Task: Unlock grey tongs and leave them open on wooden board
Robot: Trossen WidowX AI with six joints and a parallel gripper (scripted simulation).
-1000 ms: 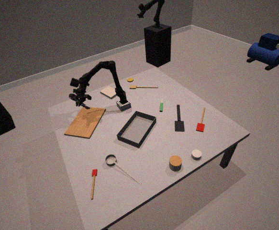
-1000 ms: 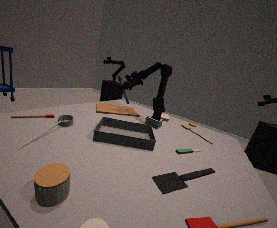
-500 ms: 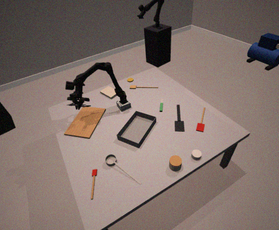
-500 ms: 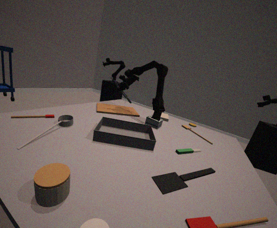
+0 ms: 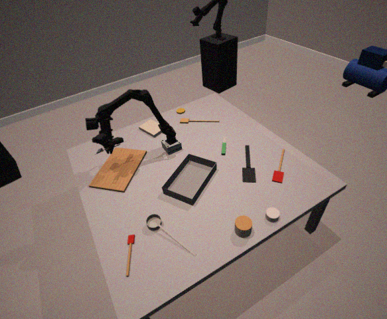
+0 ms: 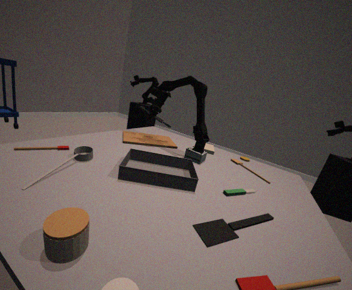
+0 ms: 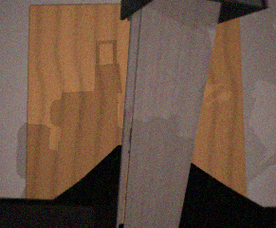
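My gripper tip is now 14 cm above the wooden board, 2 cm to the right of it and 1 cm past it. Round my gripper tip: cream block (41 cm to the left, 22 cm behind, 14 cm below); green-handled tool (66 cm to the left, 30 cm ahead, 14 cm below); roasting tin (40 cm ahead, 29 cm to the left, 12 cm below).
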